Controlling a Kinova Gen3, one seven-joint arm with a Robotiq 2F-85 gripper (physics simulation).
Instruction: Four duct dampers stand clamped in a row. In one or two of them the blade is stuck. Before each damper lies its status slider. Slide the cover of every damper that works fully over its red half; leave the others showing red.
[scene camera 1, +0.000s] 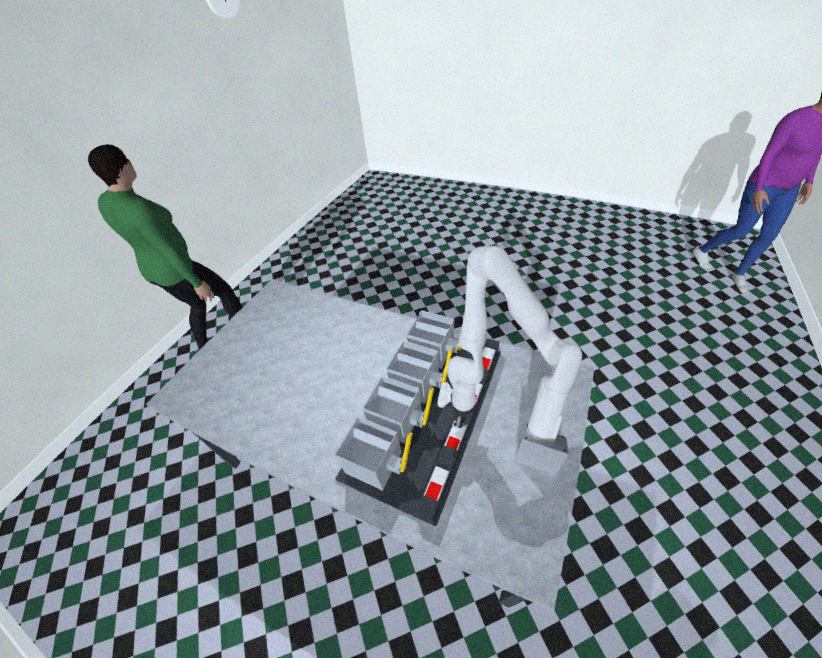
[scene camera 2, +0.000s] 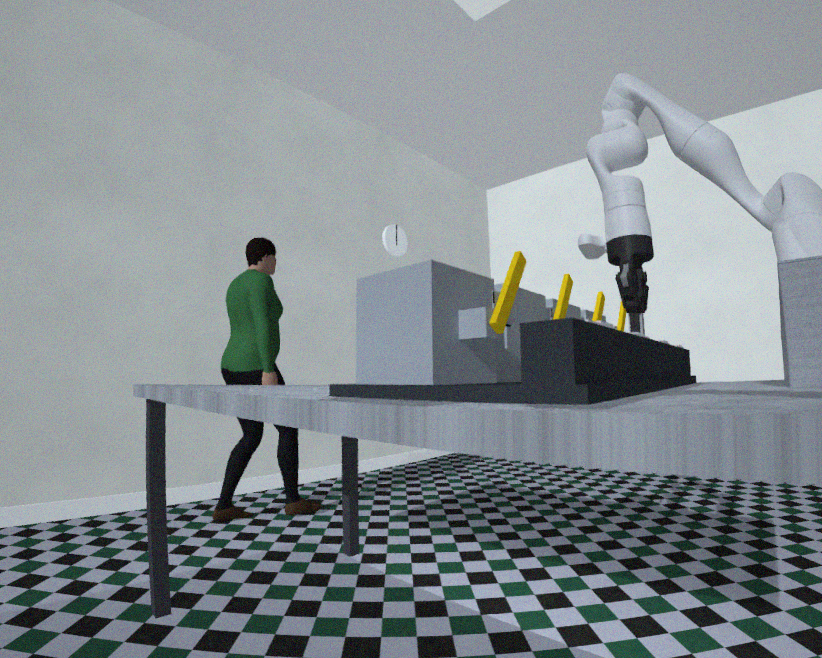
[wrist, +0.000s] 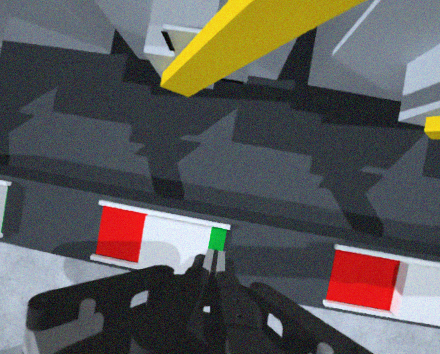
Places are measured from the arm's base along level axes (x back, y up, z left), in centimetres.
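Where they show: gripper, fingertip midpoint: (scene camera 1: 461, 424) (wrist: 214, 262); arm's base at its link origin: (scene camera 1: 539, 435).
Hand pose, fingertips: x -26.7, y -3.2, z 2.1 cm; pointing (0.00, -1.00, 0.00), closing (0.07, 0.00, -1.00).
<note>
Each offset is from my fingertips to the top centre of the thing. "*": to the spot under its first point.
Four grey dampers @(* dx -26.7, dy +1.2, dz +21.2 cm) (scene camera 1: 370, 454) (scene camera 2: 394, 322) stand in a row with yellow levers (scene camera 1: 406, 452) (scene camera 2: 507, 292) (wrist: 240, 45). The second slider from the front has a white cover @(dx -0.8, dy +0.3, dz +3.1 cm) (scene camera 1: 457, 431) (wrist: 175, 239) partly over its red half @(* dx -1.4, dy -0.5, dz +7.6 cm) (scene camera 1: 452, 442) (wrist: 120, 234); a green strip @(* dx -1.7, dy -0.5, dz -0.1 cm) (wrist: 218, 238) shows at its other end. My gripper (scene camera 1: 460, 421) (scene camera 2: 636, 323) (wrist: 214, 262) is shut and empty, its tips at that green end. The third slider shows a wide red half @(* dx +0.4, dy -0.5, dz -11.5 cm) (wrist: 362, 280), its cover @(dx +0.8, dy +0.3, dz -16.5 cm) (wrist: 425, 287) beside it. The front slider shows red @(dx -2.6, dy -0.5, dz +25.4 cm) (scene camera 1: 433, 490) and a white cover @(dx -2.2, dy +0.3, dz +20.4 cm) (scene camera 1: 440, 474). The farthest shows red @(dx +1.9, dy -0.5, dz -30.0 cm) (scene camera 1: 486, 363).
The dampers and sliders stand on a dark base (scene camera 1: 411, 499) (scene camera 2: 630, 360) on a grey table (scene camera 1: 274, 363) (scene camera 2: 260, 401). The yellow levers rise beside the slider row. A person in green (scene camera 1: 147, 233) (scene camera 2: 253, 322) and one in purple (scene camera 1: 788, 150) are beyond the table.
</note>
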